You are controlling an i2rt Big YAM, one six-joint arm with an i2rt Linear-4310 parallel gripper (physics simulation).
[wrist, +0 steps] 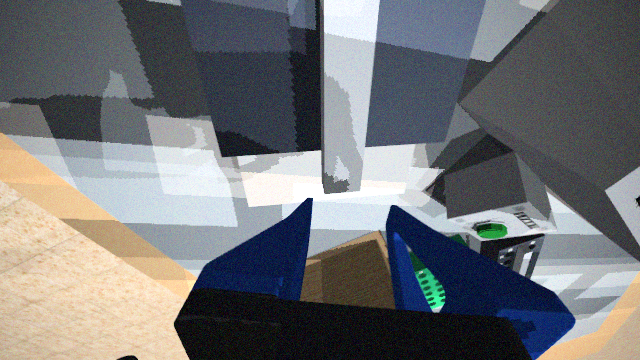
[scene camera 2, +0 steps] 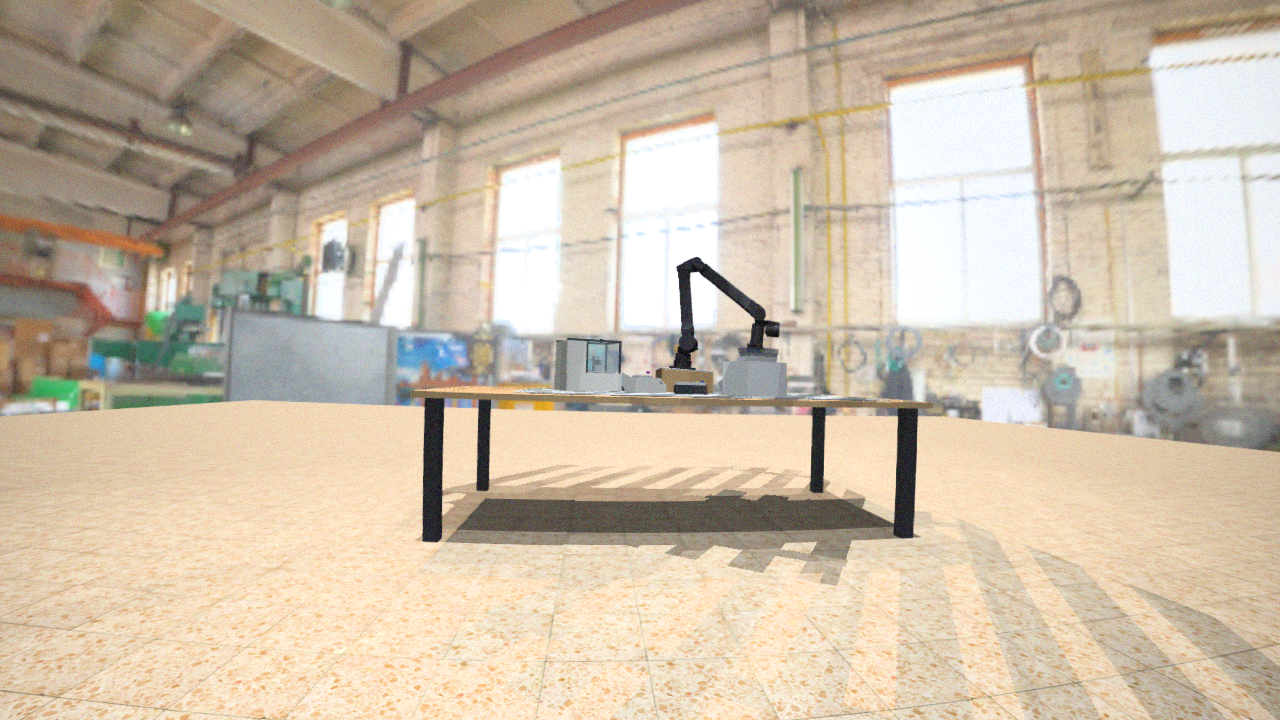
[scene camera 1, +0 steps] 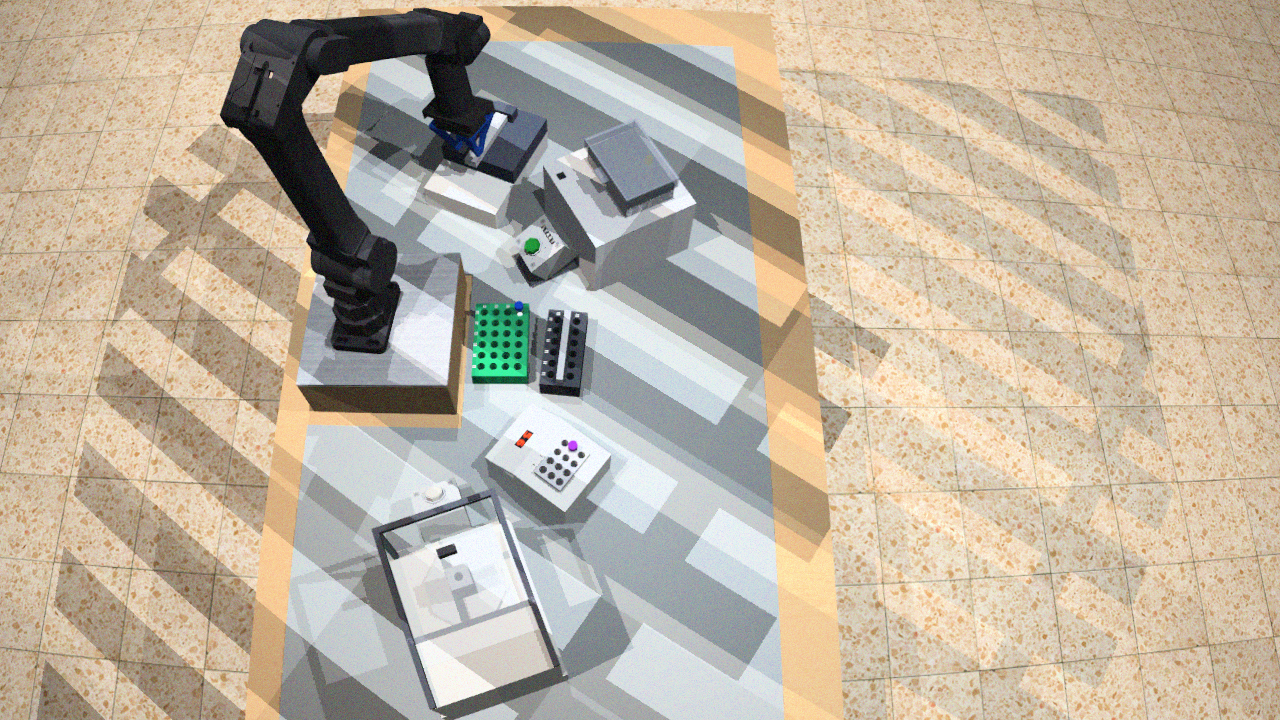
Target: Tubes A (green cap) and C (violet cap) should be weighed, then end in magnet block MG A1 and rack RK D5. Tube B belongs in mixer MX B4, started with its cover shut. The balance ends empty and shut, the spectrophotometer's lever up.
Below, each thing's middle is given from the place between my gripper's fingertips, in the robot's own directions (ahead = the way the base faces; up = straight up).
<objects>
I see the spectrophotometer (scene camera 1: 483,189) 10 mm ahead of my hand, 40 mm to the left of it and 70 mm below it. From my hand the other things lie so: mixer (scene camera 2: 757,373) (250 mm ahead, 50 mm to the right, 20 mm below); balance (scene camera 1: 514,668) (120 mm ahead, 740 mm to the right, 10 mm below); print button unit (scene camera 1: 447,491) (50 mm ahead, 600 mm to the right, 80 mm below).
</objects>
